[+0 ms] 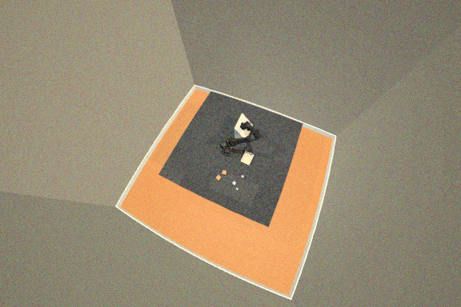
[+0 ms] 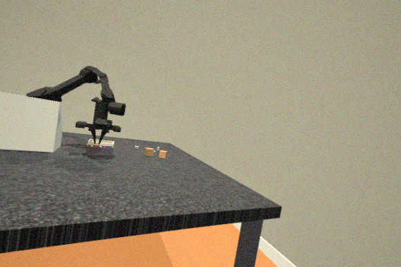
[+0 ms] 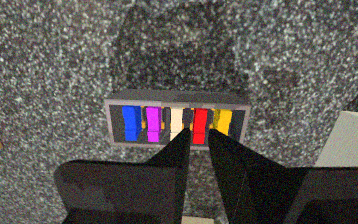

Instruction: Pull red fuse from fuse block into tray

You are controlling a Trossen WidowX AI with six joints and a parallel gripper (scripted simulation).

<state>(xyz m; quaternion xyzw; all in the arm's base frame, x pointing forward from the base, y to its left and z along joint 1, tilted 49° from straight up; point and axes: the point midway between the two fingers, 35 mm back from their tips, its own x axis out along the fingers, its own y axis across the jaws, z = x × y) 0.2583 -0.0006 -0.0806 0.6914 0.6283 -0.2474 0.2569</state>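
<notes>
My gripper tip is now 20 mm above the red fuse. From my gripper tip the other things lie so: cream tray 210 mm to the left, 50 mm below, 30 mm ahead; then yellow fuse 20 mm below, 20 mm behind; then cream fuse 20 mm below, 20 mm ahead.
</notes>
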